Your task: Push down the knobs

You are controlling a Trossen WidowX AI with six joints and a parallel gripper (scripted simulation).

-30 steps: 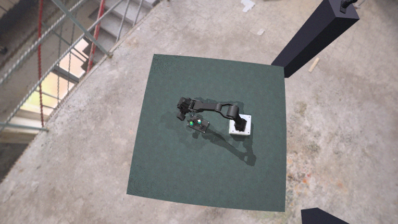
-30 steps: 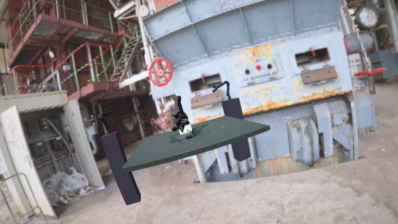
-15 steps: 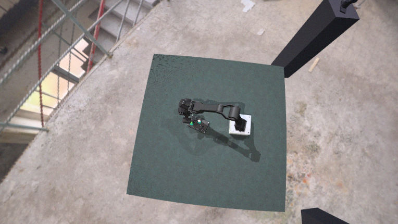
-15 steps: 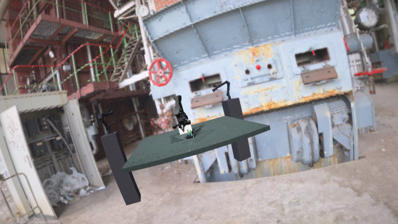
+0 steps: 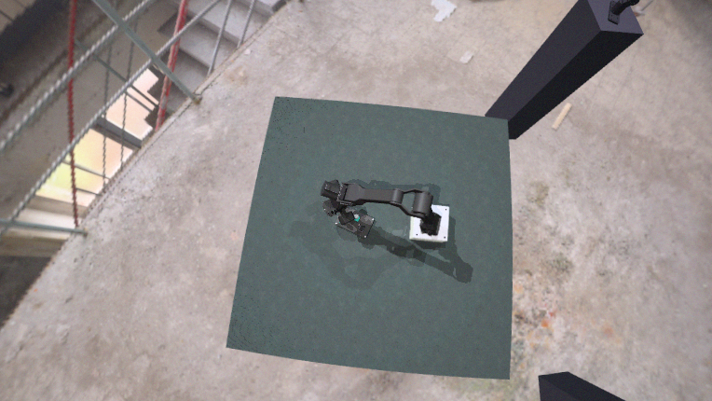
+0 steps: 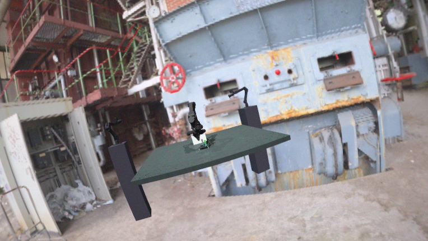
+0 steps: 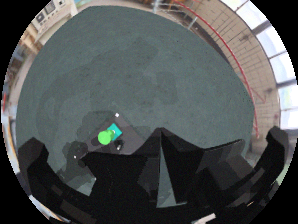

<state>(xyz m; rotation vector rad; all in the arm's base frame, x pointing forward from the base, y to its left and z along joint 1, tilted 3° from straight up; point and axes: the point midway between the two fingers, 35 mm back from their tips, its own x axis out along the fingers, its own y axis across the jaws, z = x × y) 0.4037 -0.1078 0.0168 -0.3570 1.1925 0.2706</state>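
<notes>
The green knob is 4 cm behind my gripper tip, 6 cm to the left of it and 3 cm below it. Also, from my gripper tip: white knob 10 cm behind, 5 cm to the left, 2 cm below.
</notes>
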